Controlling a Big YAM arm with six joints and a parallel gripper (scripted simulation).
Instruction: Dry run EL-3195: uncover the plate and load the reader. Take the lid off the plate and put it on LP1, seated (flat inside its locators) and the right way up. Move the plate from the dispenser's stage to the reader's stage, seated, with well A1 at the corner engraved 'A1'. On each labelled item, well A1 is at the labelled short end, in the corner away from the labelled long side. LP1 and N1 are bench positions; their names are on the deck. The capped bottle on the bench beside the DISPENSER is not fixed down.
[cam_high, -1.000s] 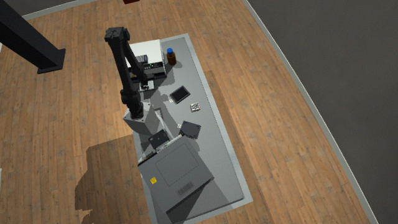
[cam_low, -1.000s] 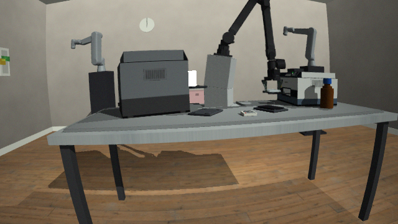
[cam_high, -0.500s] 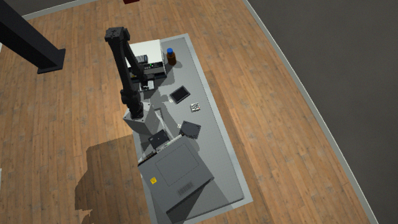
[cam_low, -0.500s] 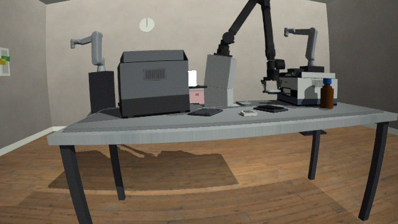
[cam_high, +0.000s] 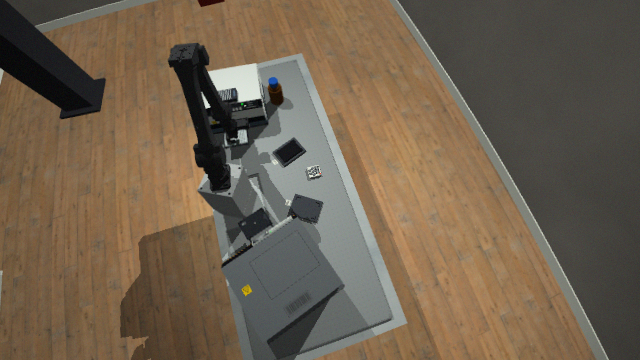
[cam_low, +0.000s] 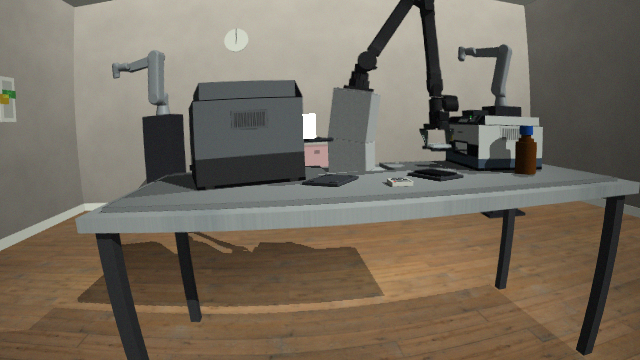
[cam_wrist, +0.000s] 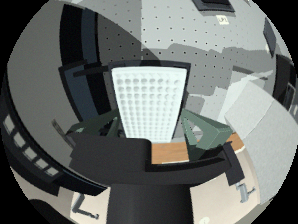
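The lidded plate is right at my hand. Round my hand: brown capped bottle 27 cm ahead, 29 cm to the left, 2 cm above.
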